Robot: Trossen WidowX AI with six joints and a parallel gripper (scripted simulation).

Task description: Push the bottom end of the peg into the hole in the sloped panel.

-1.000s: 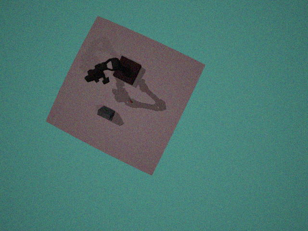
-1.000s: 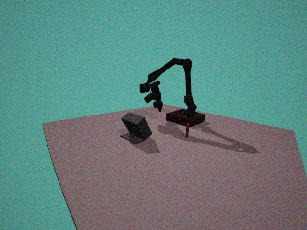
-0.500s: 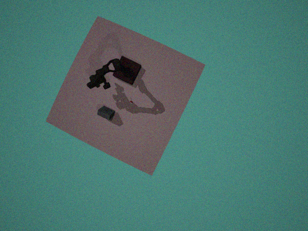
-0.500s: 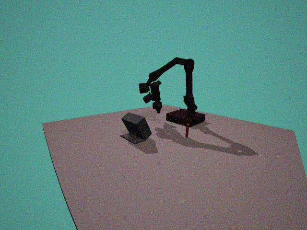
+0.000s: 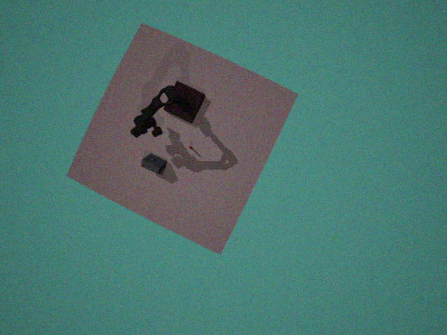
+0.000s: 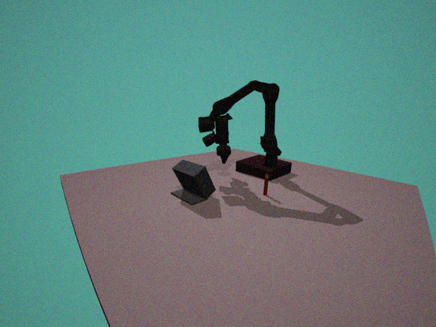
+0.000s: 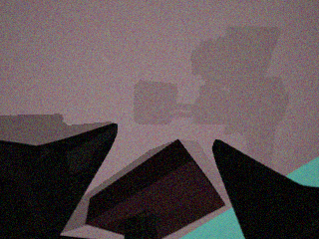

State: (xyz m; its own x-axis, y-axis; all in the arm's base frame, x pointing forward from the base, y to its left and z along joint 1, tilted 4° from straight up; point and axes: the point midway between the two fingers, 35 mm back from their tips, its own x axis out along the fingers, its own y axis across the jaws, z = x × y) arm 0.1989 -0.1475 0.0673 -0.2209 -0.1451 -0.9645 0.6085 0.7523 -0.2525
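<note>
Now: the red peg 290 mm to the left of my gripper tip, 50 mm ahead of it and 20 mm below it. From my gripper tip the other things lie so: sloped panel: 260 mm ahead, 120 mm to the left, 20 mm below.
</note>
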